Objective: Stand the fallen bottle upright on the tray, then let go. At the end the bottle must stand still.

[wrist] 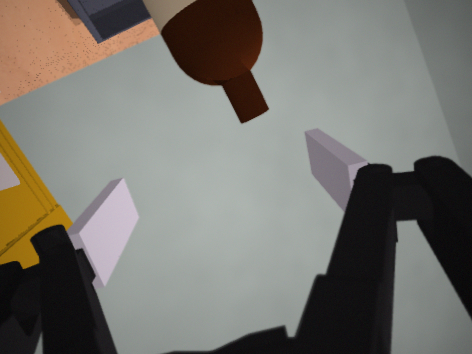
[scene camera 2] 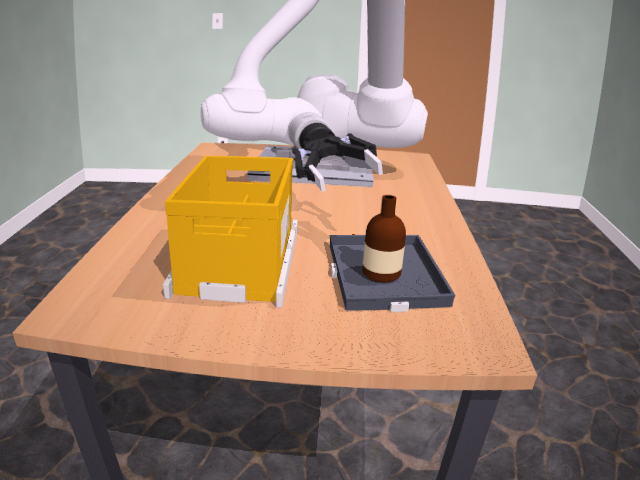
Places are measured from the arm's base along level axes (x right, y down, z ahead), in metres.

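Pixels of known places: gripper, fingertip midpoint: (wrist: 219, 175) (scene camera 2: 352, 176).
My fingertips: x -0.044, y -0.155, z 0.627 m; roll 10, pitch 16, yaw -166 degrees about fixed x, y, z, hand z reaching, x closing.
Observation:
Behind a point stands the place of what it marks.
A brown bottle (scene camera 2: 384, 240) @[x -0.097, y -0.074, z 0.732 m] (wrist: 215, 42) @[x -0.092, y -0.082, z 0.663 m] with a cream label stands upright on the dark grey tray (scene camera 2: 398, 300) @[x -0.118, y 0.000, z 0.810 m] (wrist: 95, 27) @[x -0.032, y -0.005, z 0.779 m]. It stands inside the tray's rim, a little left of the tray's middle in the scene view. My gripper (scene camera 2: 347, 175) @[x -0.044, y -0.155, z 0.627 m] (wrist: 219, 175) @[x -0.044, y -0.155, z 0.627 m] is open and empty. It is behind the tray and to the left of the bottle in the scene view, well apart from both. In the wrist view the bottle's neck shows beyond the two light fingertips, and its base is out of that view.
A yellow crate (scene camera 2: 224, 253) @[x 0.173, y -0.069, z 0.786 m] (wrist: 30, 210) @[x 0.081, y -0.123, z 0.710 m] stands left of the tray on the wooden table (scene camera 2: 310, 330) @[x 0.030, y 0.018, z 0.875 m] (wrist: 50, 65) @[x 0.033, y 0.018, z 0.903 m], with white blocks around its foot. A grey base plate (scene camera 2: 356, 179) @[x -0.104, y -0.002, z 0.173 m] lies at the table's back, behind the gripper.

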